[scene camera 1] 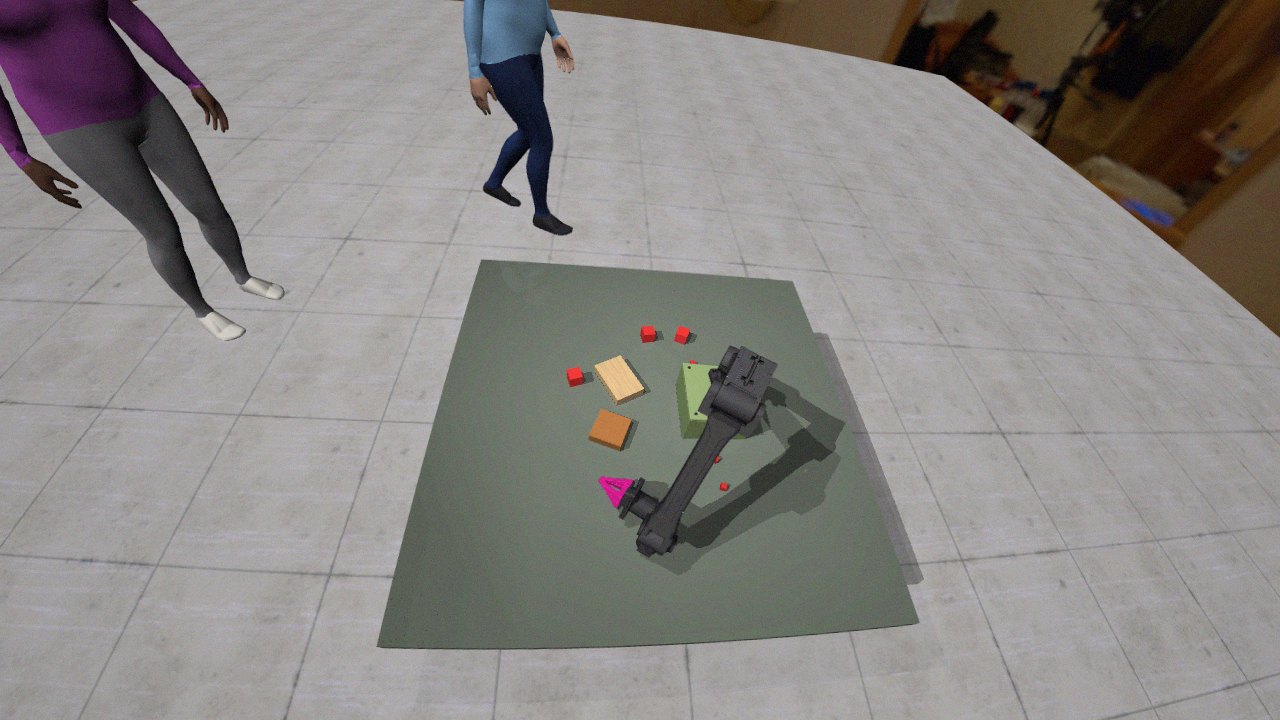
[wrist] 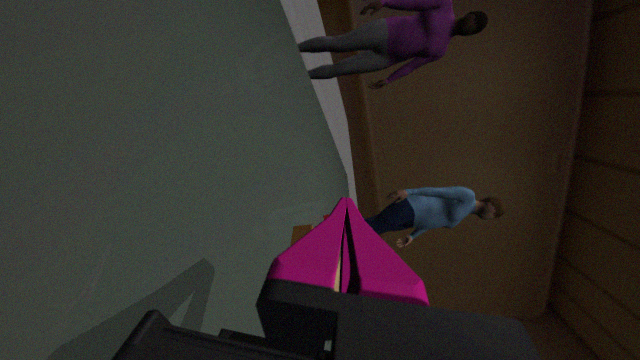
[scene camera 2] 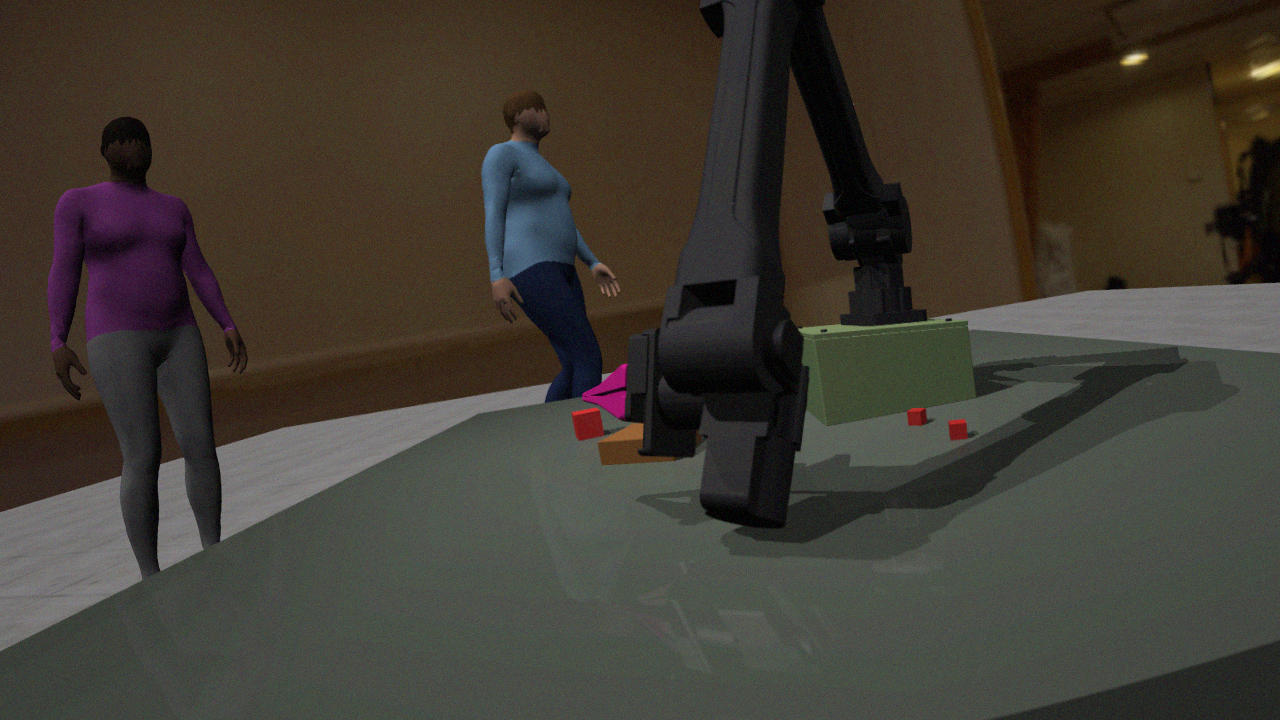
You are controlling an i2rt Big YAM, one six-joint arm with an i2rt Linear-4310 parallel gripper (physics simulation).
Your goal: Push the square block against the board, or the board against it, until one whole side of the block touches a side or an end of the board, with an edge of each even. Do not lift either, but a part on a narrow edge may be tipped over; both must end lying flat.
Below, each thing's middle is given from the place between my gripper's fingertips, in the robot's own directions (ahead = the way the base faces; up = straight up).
Labels:
I see the orange square block [scene camera 2: 621,447] 5 cm behind my hand, 18 cm to the right of it and 9 cm below it. The rest, counted from my hand: pale wooden board [scene camera 1: 618,379] (10 cm behind, 36 cm to the right, 9 cm below).

